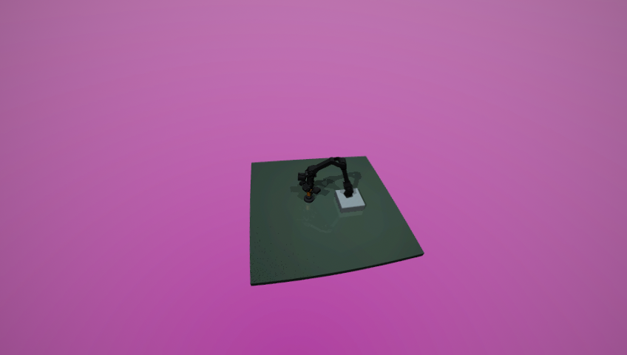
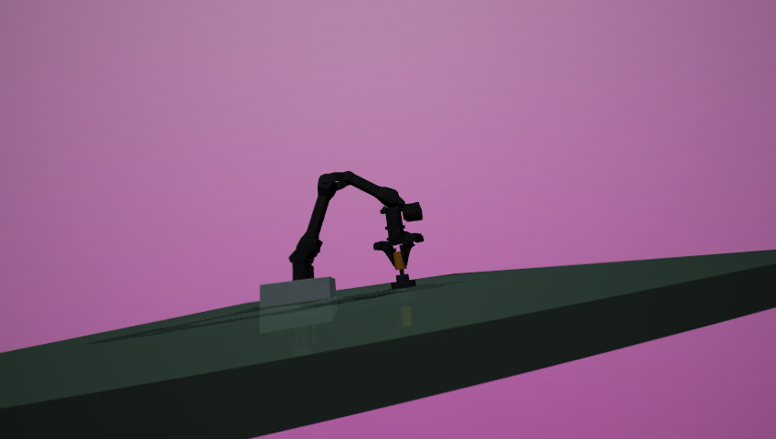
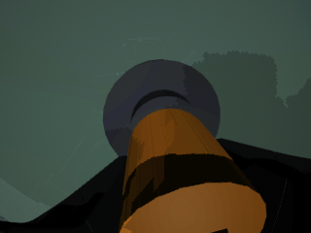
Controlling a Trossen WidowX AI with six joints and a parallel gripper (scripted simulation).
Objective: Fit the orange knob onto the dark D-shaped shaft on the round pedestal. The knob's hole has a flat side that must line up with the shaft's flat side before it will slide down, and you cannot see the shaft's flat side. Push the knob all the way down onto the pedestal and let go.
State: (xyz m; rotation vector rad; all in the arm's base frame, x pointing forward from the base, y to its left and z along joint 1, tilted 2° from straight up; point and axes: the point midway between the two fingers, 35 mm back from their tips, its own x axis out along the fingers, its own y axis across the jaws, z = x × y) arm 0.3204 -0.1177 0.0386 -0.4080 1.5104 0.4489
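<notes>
Right now the round dark pedestal is 40 mm below my gripper tip. The rest, counted from my gripper tip: orange knob: 20 mm above.
</notes>
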